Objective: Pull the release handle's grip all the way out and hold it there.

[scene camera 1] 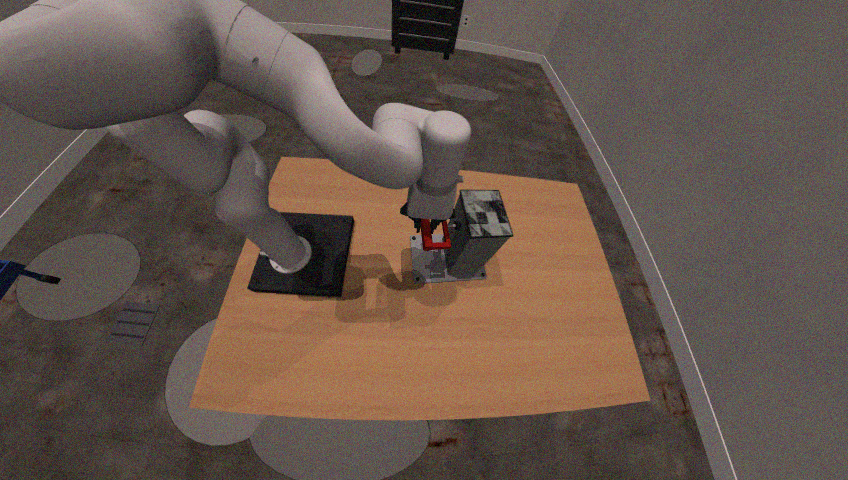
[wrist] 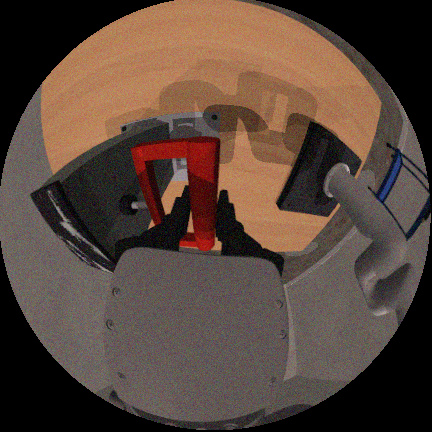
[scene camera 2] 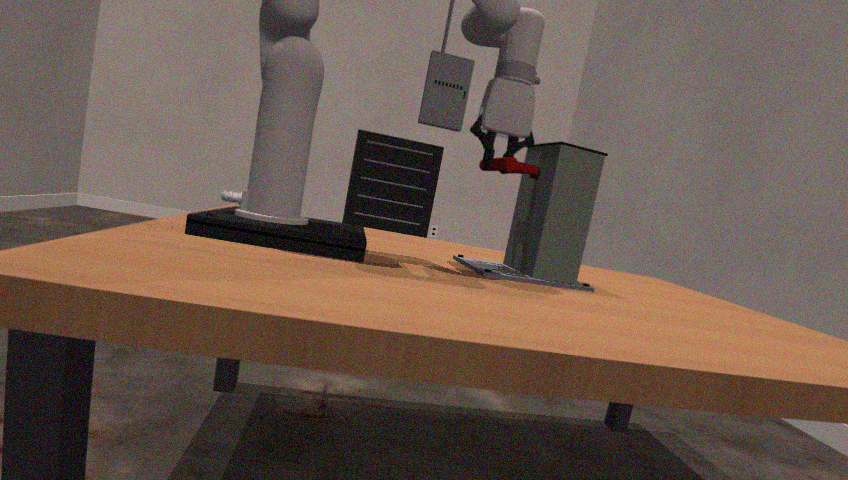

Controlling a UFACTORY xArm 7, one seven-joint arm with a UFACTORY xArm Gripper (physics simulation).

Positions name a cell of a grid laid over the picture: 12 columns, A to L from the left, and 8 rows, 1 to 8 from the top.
Scene:
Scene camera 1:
my gripper: G4
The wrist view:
my gripper: F4
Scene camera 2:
my gripper: H3

